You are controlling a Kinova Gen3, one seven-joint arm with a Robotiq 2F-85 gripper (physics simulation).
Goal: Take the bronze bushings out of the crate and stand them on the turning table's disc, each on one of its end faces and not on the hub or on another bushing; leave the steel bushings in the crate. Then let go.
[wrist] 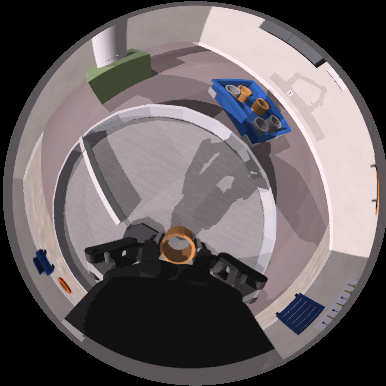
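Seen in the pictures: gripper, fingertip midpoint: (177,241); arm's base at its link origin: (111,59).
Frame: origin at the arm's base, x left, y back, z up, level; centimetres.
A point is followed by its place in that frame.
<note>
A bronze bushing (178,231) @[x -2.9, y -46.8, z -0.8 cm] is held in my gripper (177,241) @[x -4.0, y -48.5, z -3.3 cm], which is shut on it at the lower middle, with one open end toward the camera. It is over the turning table's grey disc (155,150) @[x -0.3, y -36.0, z -5.1 cm], to the right of the dark hub (138,232) @[x -8.2, y -45.0, z -4.3 cm]. The gripper's shadow on the disc reaches close to the bushing; whether its lower end touches the disc is hidden. The blue crate (230,111) @[x 18.4, y -33.0, z -8.6 cm] at the upper right holds two bronze bushings (245,95) @[x 25.6, y -30.0, z -7.0 cm] (259,107) @[x 27.0, y -34.5, z -7.0 cm] and several grey steel bushings (233,91) @[x 23.8, y -27.5, z -7.8 cm] (260,124) @[x 23.6, y -38.7, z -7.8 cm] (273,123) @[x 26.5, y -39.9, z -6.1 cm].
A pale raised rim (165,111) @[x 3.9, y -31.0, z -3.8 cm] runs around the disc, and a thin upright divider (101,187) @[x -9.6, y -36.9, z -3.0 cm] runs from it toward the hub on the left. A green block (122,75) @[x 1.0, y -9.6, z -4.7 cm] with a white column (110,45) stands at the upper left, outside the rim. The crate stands outside the rim.
</note>
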